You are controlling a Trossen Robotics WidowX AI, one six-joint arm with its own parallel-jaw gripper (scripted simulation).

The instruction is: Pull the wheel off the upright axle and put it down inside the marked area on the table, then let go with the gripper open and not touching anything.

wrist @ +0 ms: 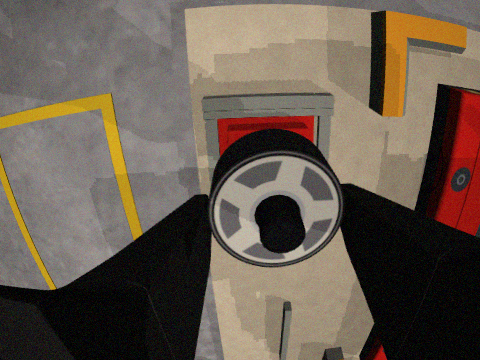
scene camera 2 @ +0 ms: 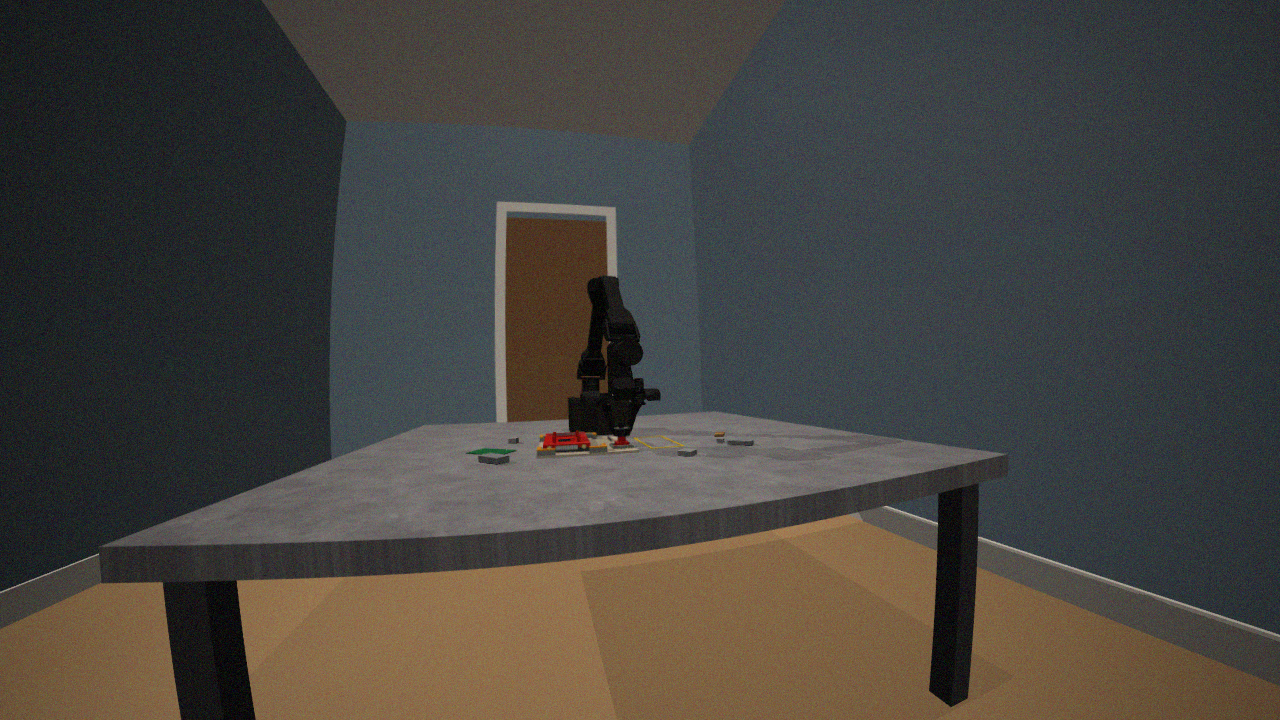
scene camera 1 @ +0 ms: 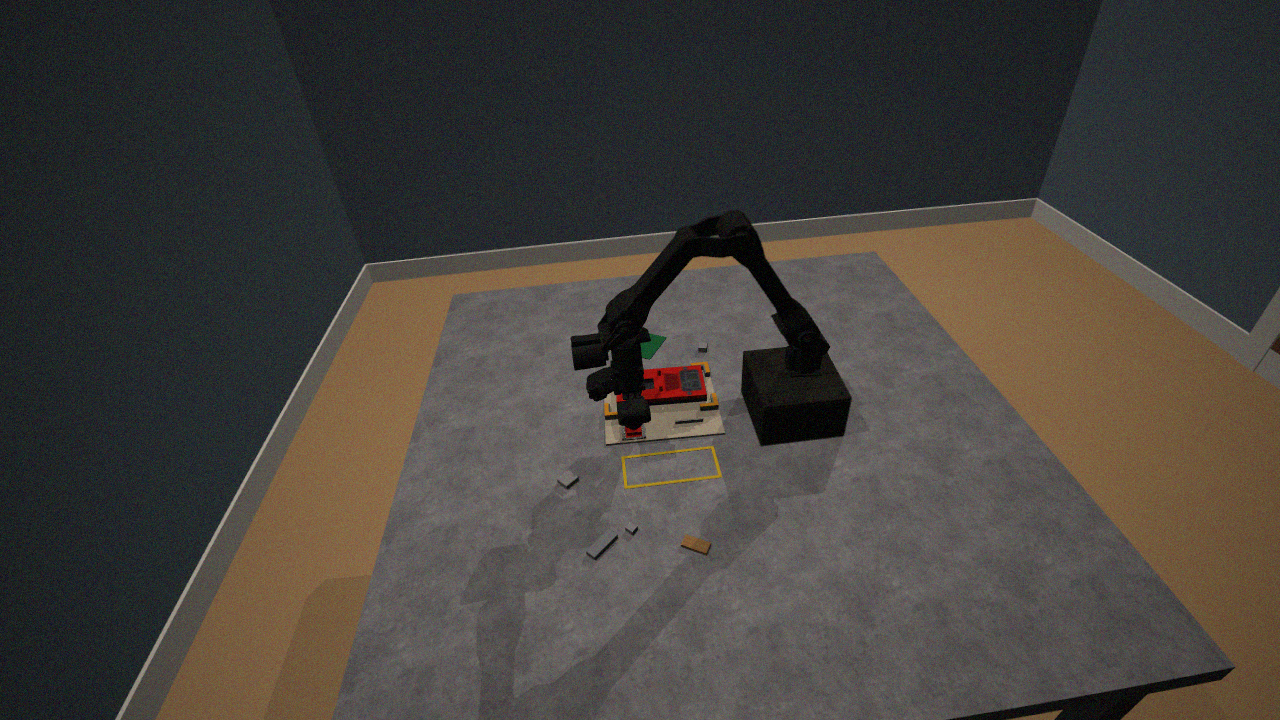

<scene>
my gripper: holds a wheel (wrist: 269,162)
</scene>
